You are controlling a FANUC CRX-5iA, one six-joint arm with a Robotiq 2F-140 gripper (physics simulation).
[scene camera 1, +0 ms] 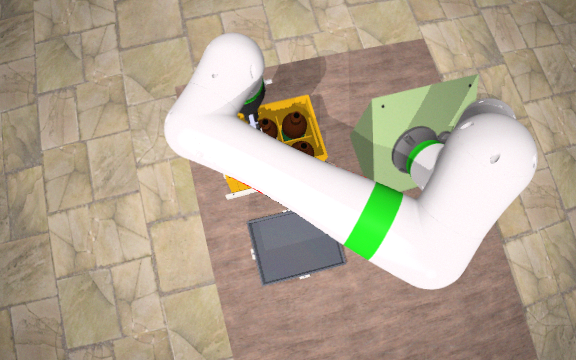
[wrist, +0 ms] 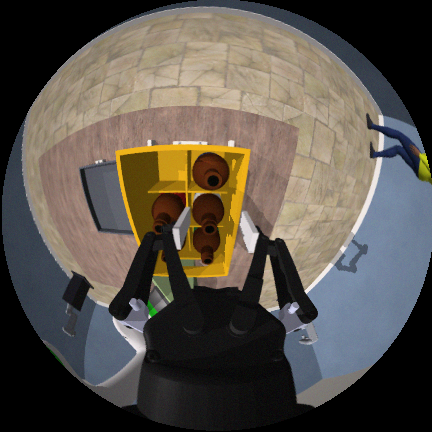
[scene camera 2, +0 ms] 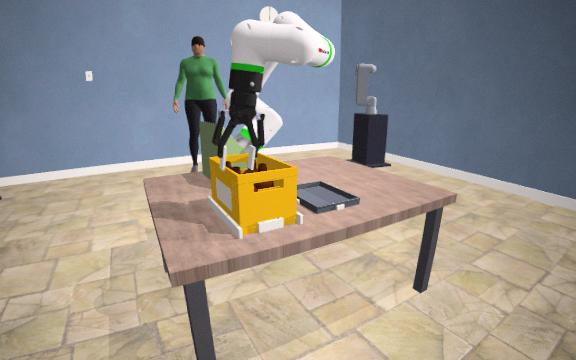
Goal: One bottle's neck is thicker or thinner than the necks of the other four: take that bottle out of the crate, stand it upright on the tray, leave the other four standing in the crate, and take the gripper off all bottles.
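Places are measured from the arm's base along level axes (x ahead, y left, z up), in millimetres.
Pixels of known places: gripper, fingertip midpoint: (wrist: 215, 216) (scene camera 2: 236, 168); arm's base at its link origin: (scene camera 1: 414, 149) (wrist: 165, 299) (scene camera 2: 240, 152).
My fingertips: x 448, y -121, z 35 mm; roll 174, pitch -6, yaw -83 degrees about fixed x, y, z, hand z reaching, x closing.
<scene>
Ahead of a thing's pixels: the offset from my fingertips to its top centre. "*": to the spot under its first point. Level surfaces: height alone.
My gripper (scene camera 2: 237, 161) (wrist: 215, 216) is open and empty, pointing down at the yellow crate @[10 mm up, 34 mm back, 51 mm left] (scene camera 1: 317, 127) (scene camera 2: 270, 205) (wrist: 244, 175). In the wrist view its fingertips are either side of the neck of the middle bottle in the right column @[2 mm down, 29 mm back, 5 mm left] (wrist: 208, 207). Other brown bottles are the top right one @[2 mm down, 58 mm ahead, 15 mm left] (wrist: 210, 167), the bottom right one @[2 mm down, 117 mm back, 5 mm right] (scene camera 1: 294, 126) (wrist: 206, 240), the left middle one @[2 mm down, 41 mm back, 95 mm left] (wrist: 167, 206), and one at the bottom left (scene camera 1: 302, 148), mostly behind a finger in the wrist view. I cannot tell which neck differs. The dark tray @[* 160 mm down, 61 mm back, 350 mm left] (scene camera 1: 290, 250) (scene camera 2: 325, 196) (wrist: 107, 197) is empty.
White brackets @[* 147 mm down, 113 mm ahead, 70 mm left] (scene camera 2: 271, 224) hold the crate on the wooden table @[165 mm down] (scene camera 1: 380, 310) (scene camera 2: 390, 195). The arm covers part of crate and tray in scene camera 1. A green panel (scene camera 1: 390, 120) stands by the robot's base. A person (scene camera 2: 200, 80) stands behind.
</scene>
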